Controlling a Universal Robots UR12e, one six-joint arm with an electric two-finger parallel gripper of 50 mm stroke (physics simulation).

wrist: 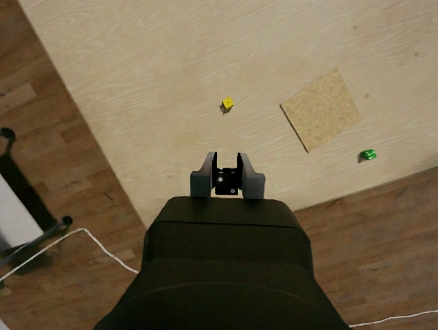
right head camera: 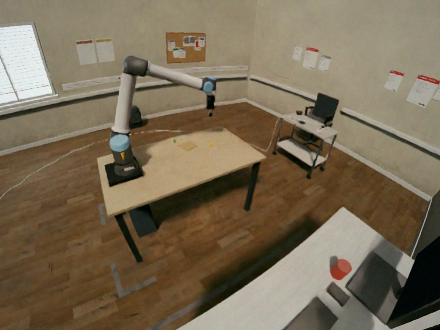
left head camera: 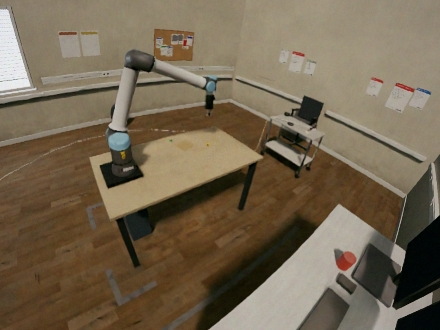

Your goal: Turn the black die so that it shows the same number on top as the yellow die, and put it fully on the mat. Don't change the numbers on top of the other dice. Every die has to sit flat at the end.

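Pixels of known places: gripper, fingertip midpoint: [wrist: 226,163] [right head camera: 210,116] [left head camera: 208,115]; arm's base at its link origin: [right head camera: 126,168] [left head camera: 124,169].
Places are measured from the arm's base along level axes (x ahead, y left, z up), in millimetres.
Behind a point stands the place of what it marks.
My gripper [left head camera: 209,115] @[x 855, y -24, z 245 mm] [right head camera: 210,115] @[x 855, y -24, z 245 mm] [wrist: 226,163] @[x 855, y -24, z 245 mm] is shut on the black die [wrist: 227,185] @[x 861, y -11, z 265 mm] and holds it high above the table's far right part. White pips show on the die's side facing the wrist camera; its upper face cannot be read. The yellow die [left head camera: 208,145] @[x 817, y -97, z -31 mm] [right head camera: 211,145] @[x 816, y -99, z -28 mm] [wrist: 228,103] @[x 818, y -83, z -15 mm] lies on the table, with one dark pip on top in the wrist view. The square tan mat [left head camera: 184,145] @[x 628, y 40, z -32 mm] [right head camera: 187,146] @[x 621, y 30, z -31 mm] [wrist: 322,111] @[x 633, y 40, z -31 mm] lies between the yellow die and the green die [left head camera: 171,141] @[x 572, y 175, z -30 mm] [right head camera: 174,141] @[x 565, y 181, z -24 mm] [wrist: 369,154] @[x 579, y 184, z -15 mm]. The green die's top number is too small to tell surely.
The wooden table [left head camera: 170,175] @[x 262, y -245, z -35 mm] [right head camera: 175,172] @[x 319, y -245, z -36 mm] [wrist: 165,60] @[x 898, y -236, z -36 mm] carries the arm's black base plate [left head camera: 107,176] @[x -142, y -6, z 1 mm] [right head camera: 114,175] @[x -112, y -24, z 1 mm] at its left end. A white cart [left head camera: 282,151] [right head camera: 295,154] stands beyond its right end. A white desk with a red cup [left head camera: 345,260] [right head camera: 341,269] is in the foreground.
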